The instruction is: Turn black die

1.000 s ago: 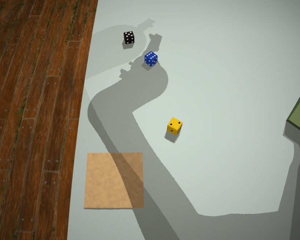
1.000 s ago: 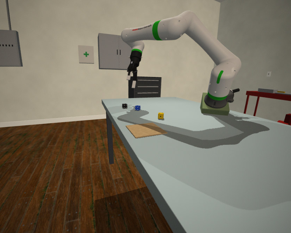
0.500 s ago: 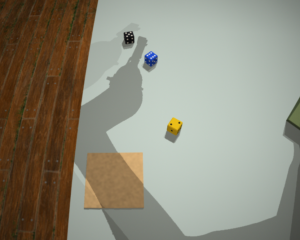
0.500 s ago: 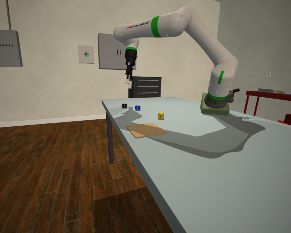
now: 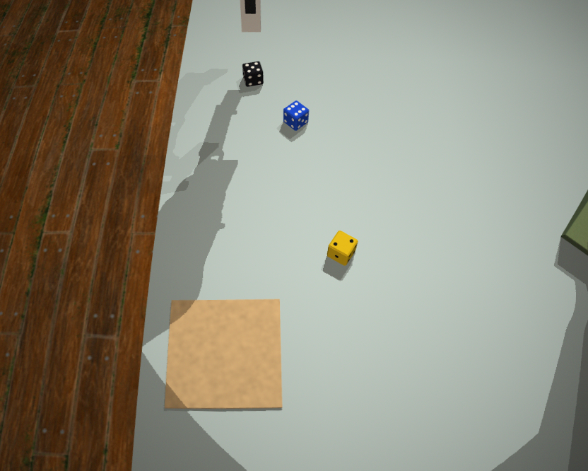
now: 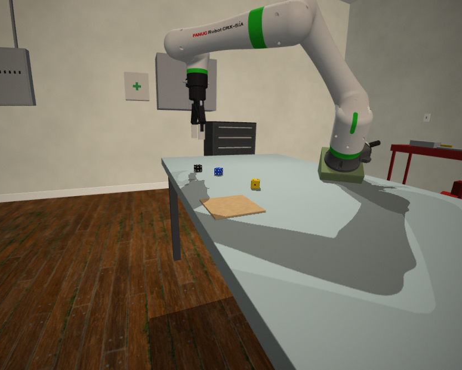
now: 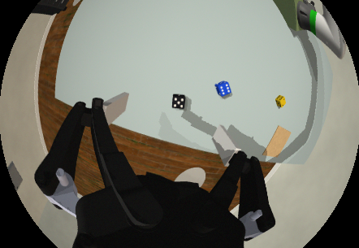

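The blue die lies 9 cm behind my hand, 9 cm to the left of it and 15 cm below it. Round my hand: black die (2 cm to the left, 15 cm below); yellow die (21 cm behind, 30 cm to the left, 15 cm below); tan mat (10 cm behind, 48 cm to the left, 16 cm below).
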